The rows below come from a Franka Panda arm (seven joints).
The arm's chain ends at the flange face. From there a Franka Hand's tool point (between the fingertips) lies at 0.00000 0.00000 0.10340 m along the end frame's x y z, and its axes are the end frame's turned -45 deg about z.
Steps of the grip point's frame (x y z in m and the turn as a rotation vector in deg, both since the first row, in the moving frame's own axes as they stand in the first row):
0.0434 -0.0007 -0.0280 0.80 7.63 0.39
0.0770 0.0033 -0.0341 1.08 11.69 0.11
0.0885 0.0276 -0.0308 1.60 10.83 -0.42
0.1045 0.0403 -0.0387 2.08 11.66 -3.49
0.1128 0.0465 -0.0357 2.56 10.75 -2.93
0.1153 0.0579 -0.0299 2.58 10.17 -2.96
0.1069 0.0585 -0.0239 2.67 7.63 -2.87
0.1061 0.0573 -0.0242 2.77 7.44 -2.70
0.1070 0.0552 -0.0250 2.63 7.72 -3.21
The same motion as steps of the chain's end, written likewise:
0.0215 -0.0205 -0.0271 5.96 4.83 0.39
0.0433 -0.0359 -0.0319 9.03 7.50 0.11
0.0704 -0.0273 -0.0289 8.79 6.53 -0.42
0.0908 -0.0276 -0.0365 9.72 6.77 -3.49
0.1027 -0.0297 -0.0338 9.41 5.79 -2.93
0.1133 -0.0242 -0.0282 9.02 5.37 -2.96
0.1110 -0.0210 -0.0229 7.28 3.51 -2.87
0.1099 -0.0214 -0.0232 7.22 3.30 -2.70
0.1086 -0.0233 -0.0240 7.32 3.60 -3.21

